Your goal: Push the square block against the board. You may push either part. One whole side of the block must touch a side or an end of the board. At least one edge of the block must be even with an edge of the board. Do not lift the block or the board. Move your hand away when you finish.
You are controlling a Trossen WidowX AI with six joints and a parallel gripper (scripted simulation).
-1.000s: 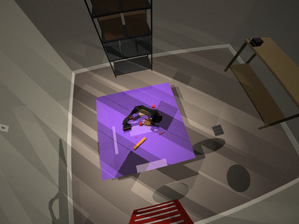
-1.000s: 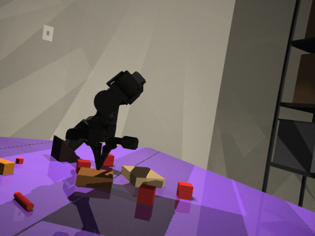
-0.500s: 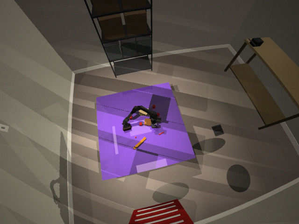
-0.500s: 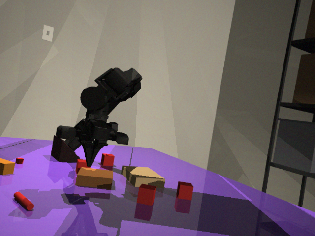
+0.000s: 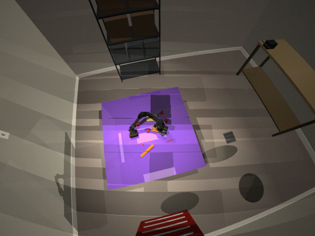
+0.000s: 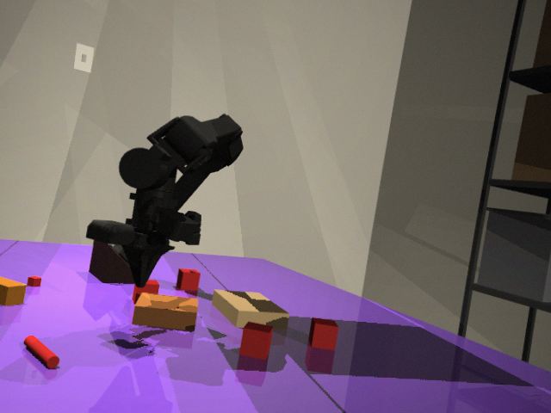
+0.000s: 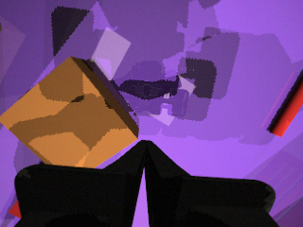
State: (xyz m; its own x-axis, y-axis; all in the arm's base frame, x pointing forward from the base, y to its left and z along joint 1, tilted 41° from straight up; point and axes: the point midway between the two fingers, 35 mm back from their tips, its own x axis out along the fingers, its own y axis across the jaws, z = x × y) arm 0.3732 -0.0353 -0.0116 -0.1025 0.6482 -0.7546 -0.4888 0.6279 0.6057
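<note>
Right now my gripper tip is 50 mm past the square block, 60 mm to the right of it and 50 mm above it. From my gripper tip the other things lie so: long orange bar 210 mm behind, 230 mm to the right, 50 mm below; tan board 80 mm behind, 240 mm to the left, 50 mm below.
</note>
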